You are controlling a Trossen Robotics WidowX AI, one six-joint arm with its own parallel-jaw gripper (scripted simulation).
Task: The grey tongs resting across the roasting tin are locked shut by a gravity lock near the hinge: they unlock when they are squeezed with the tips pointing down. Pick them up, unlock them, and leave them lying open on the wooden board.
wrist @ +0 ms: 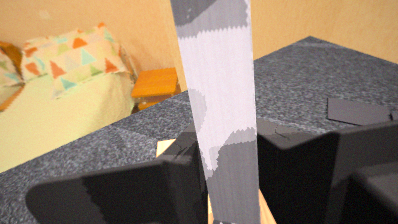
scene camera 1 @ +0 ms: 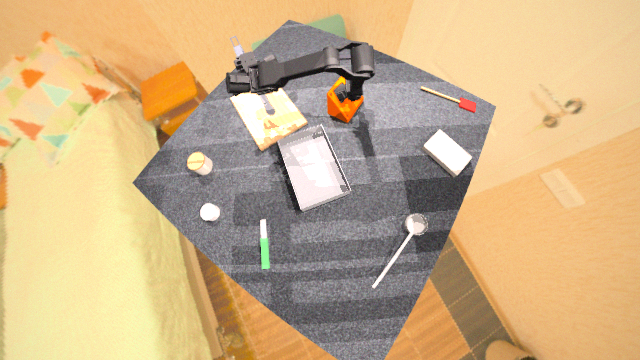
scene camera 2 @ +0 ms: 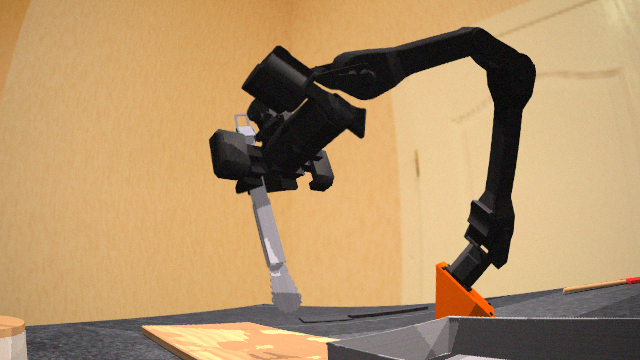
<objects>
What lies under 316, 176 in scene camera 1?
A grey roasting tin.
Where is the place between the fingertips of my gripper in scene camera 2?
242, 191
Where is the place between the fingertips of my gripper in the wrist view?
217, 122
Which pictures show the white box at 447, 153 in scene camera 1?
Scene camera 1 only.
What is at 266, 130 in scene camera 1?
A wooden board.
</objects>
